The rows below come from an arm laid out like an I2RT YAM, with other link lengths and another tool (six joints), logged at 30 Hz.
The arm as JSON. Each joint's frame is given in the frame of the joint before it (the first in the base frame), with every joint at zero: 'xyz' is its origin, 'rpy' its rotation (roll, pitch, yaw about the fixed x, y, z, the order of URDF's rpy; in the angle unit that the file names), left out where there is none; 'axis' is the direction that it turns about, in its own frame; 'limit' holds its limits. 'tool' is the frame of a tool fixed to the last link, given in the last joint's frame.
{
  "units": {
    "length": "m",
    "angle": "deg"
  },
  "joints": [
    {
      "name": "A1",
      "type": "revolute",
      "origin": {
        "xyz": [
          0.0,
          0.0,
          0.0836
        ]
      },
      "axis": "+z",
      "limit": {
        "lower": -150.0,
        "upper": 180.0
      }
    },
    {
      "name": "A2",
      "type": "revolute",
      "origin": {
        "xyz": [
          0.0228,
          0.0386,
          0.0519
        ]
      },
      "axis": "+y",
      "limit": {
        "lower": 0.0,
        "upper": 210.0
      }
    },
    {
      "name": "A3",
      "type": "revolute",
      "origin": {
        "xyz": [
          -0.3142,
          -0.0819,
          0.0
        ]
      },
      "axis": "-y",
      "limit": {
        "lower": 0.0,
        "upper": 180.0
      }
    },
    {
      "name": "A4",
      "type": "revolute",
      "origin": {
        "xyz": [
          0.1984,
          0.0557,
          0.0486
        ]
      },
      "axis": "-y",
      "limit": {
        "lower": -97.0,
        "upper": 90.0
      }
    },
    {
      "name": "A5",
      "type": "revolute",
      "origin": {
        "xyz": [
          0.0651,
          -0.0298,
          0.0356
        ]
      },
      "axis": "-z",
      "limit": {
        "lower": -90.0,
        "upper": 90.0
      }
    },
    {
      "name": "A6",
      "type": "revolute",
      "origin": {
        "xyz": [
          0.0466,
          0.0,
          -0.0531
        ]
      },
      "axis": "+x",
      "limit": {
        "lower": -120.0,
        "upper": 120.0
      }
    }
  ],
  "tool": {
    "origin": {
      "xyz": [
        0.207,
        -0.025,
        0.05
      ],
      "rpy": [
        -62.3,
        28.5,
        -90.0
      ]
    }
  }
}
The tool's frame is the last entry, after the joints.
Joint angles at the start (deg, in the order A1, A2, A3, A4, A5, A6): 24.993 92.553 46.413 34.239 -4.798 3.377
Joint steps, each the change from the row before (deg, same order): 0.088 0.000 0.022 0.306 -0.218 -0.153; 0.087 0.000 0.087 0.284 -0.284 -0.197; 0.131 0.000 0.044 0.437 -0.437 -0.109; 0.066 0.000 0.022 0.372 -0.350 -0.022; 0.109 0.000 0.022 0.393 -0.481 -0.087; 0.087 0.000 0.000 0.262 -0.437 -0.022; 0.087 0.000 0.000 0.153 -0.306 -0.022; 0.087 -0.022 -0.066 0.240 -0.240 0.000; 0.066 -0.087 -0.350 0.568 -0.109 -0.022; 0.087 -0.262 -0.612 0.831 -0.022 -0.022; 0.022 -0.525 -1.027 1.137 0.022 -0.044; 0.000 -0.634 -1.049 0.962 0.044 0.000; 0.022 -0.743 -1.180 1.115 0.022 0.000; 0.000 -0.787 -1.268 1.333 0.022 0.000
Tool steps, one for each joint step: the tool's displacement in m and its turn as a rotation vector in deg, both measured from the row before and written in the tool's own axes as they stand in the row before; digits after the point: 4 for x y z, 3 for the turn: -0.0027 -0.0006 0.0004 0.116 -0.473 0.024; -0.0032 -0.0008 0.0006 0.120 -0.564 0.017; -0.0043 -0.0006 0.0005 0.111 -0.731 0.180; -0.0031 -0.0007 0.0004 0.117 -0.528 0.193; -0.0040 -0.0003 0.0003 0.044 -0.704 0.198; -0.0031 0.0002 0.0001 -0.051 -0.546 0.210; -0.0023 0.0004 0.0000 -0.075 -0.391 0.143; -0.0021 0.0001 -0.0001 -0.005 -0.353 0.141; -0.0015 -0.0004 -0.0007 0.167 -0.304 0.077; -0.0017 -0.0015 -0.0016 0.350 -0.346 0.069; -0.0014 -0.0027 -0.0030 0.538 -0.350 0.035; -0.0010 -0.0029 -0.0035 0.487 -0.249 0.049; -0.0017 -0.0035 -0.0039 0.575 -0.351 0.080; -0.0020 -0.0044 -0.0040 0.734 -0.423 0.095
